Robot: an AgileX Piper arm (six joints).
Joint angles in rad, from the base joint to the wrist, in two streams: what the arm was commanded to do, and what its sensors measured. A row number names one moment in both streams.
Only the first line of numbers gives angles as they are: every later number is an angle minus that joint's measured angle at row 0.
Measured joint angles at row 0:
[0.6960 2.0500 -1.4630 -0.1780 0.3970 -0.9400]
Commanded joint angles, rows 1 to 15:
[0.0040 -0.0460 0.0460 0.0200 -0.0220 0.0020]
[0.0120 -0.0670 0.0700 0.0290 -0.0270 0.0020]
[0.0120 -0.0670 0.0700 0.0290 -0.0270 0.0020]
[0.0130 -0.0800 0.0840 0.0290 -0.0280 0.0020]
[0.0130 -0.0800 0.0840 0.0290 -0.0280 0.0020]
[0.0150 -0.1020 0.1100 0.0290 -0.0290 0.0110]
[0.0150 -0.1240 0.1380 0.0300 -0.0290 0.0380]
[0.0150 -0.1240 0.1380 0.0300 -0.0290 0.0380]
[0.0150 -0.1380 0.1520 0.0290 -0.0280 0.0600]
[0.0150 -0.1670 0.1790 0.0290 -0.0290 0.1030]
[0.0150 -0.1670 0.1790 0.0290 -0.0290 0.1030]
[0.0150 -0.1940 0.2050 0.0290 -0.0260 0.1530]
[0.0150 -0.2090 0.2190 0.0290 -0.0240 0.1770]
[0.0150 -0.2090 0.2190 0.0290 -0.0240 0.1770]
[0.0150 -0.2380 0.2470 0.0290 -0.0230 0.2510]
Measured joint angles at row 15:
[0.0130 -0.1950 0.2130 0.0230 -0.0240 0.1550]
